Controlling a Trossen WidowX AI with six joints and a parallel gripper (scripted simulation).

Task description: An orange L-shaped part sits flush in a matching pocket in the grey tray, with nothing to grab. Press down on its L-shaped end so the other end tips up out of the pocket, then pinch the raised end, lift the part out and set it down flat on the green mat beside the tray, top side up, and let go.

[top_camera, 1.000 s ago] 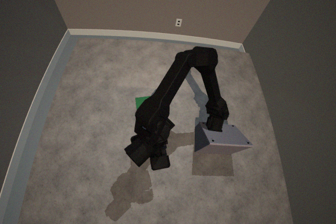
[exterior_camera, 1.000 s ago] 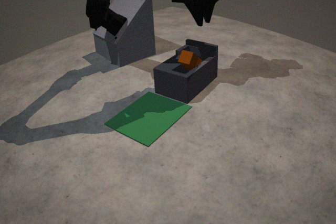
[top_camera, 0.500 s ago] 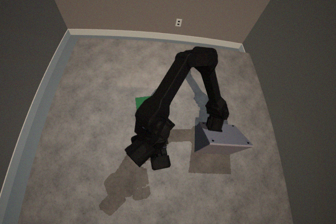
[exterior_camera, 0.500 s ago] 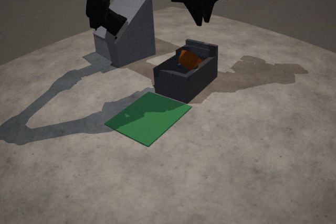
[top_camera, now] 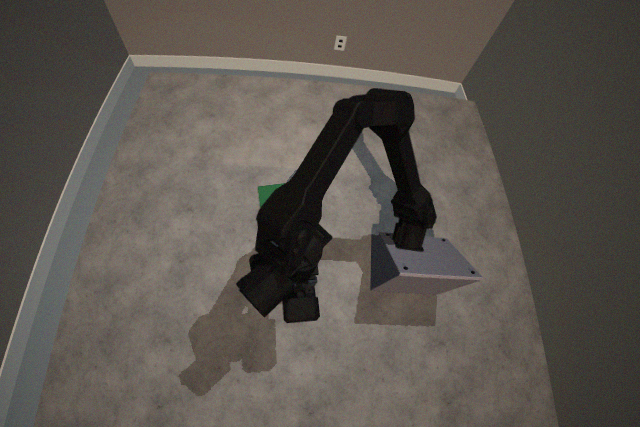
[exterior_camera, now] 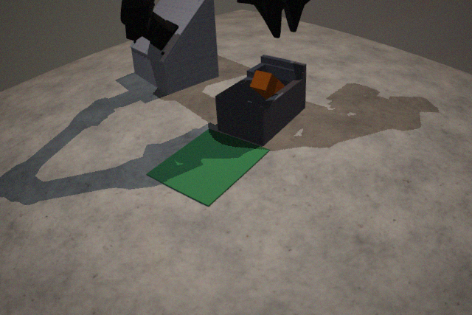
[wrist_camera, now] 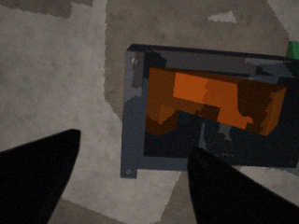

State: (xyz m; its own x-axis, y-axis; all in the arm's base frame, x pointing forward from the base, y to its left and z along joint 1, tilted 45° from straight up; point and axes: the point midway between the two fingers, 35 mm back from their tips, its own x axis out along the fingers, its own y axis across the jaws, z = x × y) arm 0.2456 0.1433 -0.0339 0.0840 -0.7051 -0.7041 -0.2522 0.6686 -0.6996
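Right now the orange L-shaped part is 100 mm below my gripper tip, 40 mm to the right of it and 10 mm ahead of it. Round my gripper tip: green mat (210 mm to the right, 160 mm below, 70 mm ahead).
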